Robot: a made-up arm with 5 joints.
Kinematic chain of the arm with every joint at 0, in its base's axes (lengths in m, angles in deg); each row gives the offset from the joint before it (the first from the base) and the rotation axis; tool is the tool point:
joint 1: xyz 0 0 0.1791 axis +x
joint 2: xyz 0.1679 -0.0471 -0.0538 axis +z
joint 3: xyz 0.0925 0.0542 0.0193 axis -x
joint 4: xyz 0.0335 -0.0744 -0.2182 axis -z
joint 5: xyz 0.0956 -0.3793 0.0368 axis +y
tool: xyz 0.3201 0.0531 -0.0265
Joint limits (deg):
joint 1: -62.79..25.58
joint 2: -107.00..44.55
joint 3: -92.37..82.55
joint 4: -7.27..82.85
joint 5: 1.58..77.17
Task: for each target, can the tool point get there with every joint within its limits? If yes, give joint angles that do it. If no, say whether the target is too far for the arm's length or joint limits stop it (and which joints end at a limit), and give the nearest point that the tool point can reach.
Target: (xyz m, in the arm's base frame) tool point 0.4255 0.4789 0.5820
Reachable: no: joint limits stop it (at a limit: joint 1, joint 3, joint 5) | nearest point 0.4242 0.4118 0.5470 | short by 0.076 m
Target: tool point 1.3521 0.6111 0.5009
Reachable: no: too far | nearest point 0.7720 0.2686 0.3470 | short by 0.691 m
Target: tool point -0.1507 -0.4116 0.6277
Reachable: yes | joints -51.31 -49.50 32.88 36.76 29.87
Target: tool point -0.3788 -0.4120 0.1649
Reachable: yes | joints -37.96 -87.07 26.70 15.60 64.36
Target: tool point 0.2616 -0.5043 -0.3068
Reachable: yes | joints -52.96 -10.99 -62.65 53.64 34.76
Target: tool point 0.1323 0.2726 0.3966
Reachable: no: joint limits stop it (at a limit: joint 2, joint 3, joint 4, joint 5) | nearest point -0.0084 0.3803 0.4825 | short by 0.197 m
